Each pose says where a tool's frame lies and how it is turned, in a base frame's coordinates. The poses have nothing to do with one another.
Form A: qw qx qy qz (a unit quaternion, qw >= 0); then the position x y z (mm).
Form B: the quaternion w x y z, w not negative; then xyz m. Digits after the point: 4 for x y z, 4 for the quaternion.
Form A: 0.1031 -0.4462 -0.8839 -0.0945 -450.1 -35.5 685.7
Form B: 0.1031 -0.4462 -0.8839 -0.0945 -0.4501 -0.0355 0.6857
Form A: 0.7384 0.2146 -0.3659 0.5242 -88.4 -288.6 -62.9
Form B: 0.7384 0.2146 -0.3659 0.5242 -0.0884 -0.2886 -0.0629
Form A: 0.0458 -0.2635 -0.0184 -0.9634 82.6 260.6 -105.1
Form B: 0.0458 -0.2635 -0.0184 -0.9634 0.0826 0.2606 -0.1051
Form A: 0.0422 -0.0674 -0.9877 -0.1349 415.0 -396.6 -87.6
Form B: 0.0422 -0.0674 -0.9877 -0.1349 0.4150 -0.3966 -0.0876
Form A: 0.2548 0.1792 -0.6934 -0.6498 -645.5 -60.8 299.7
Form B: 0.2548 0.1792 -0.6934 -0.6498 -0.6455 -0.0608 0.2997
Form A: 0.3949 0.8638 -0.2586 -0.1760 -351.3 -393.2 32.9
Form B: 0.3949 0.8638 -0.2586 -0.1760 -0.3513 -0.3932 0.0329
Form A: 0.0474 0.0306 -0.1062 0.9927 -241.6 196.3 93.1
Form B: 0.0474 0.0306 -0.1062 0.9927 -0.2416 0.1963 0.0931
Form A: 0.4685 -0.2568 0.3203 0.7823 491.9 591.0 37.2
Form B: 0.4685 -0.2568 0.3203 0.7823 0.4919 0.5910 0.0372
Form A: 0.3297 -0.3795 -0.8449 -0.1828 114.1 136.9 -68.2
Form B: 0.3297 -0.3795 -0.8449 -0.1828 0.1141 0.1369 -0.0682
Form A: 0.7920 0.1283 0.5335 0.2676 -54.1 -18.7 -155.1
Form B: 0.7920 0.1283 0.5335 0.2676 -0.0541 -0.0187 -0.1551
